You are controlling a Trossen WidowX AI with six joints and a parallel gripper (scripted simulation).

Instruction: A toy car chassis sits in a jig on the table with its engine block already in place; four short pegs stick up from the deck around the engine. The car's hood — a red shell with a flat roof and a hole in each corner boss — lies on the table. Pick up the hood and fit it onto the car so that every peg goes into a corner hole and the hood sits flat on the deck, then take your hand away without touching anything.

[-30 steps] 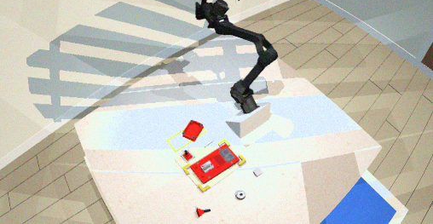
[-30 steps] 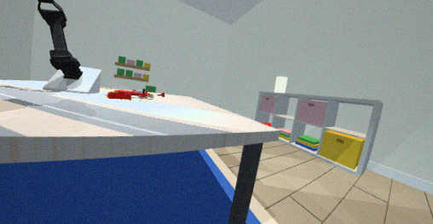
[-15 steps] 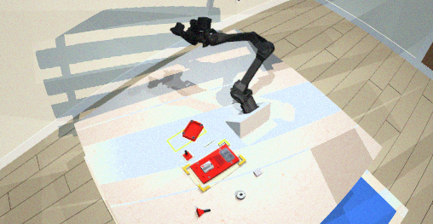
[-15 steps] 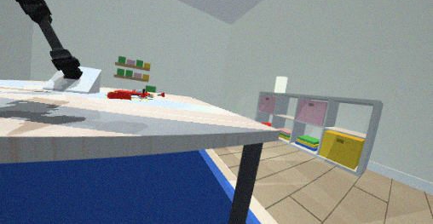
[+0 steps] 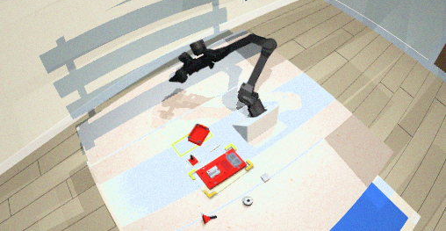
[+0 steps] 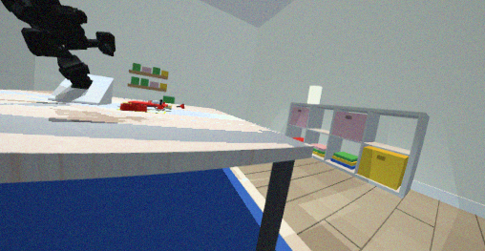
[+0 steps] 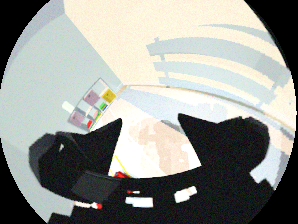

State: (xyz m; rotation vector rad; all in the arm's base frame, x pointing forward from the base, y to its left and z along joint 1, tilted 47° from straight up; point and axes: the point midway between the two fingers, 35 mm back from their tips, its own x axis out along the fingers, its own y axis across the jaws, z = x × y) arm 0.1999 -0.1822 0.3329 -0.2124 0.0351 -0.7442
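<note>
Right now the red hood is 26 cm to the left of my gripper tip, 17 cm below it and 4 cm ahead of it.
</note>
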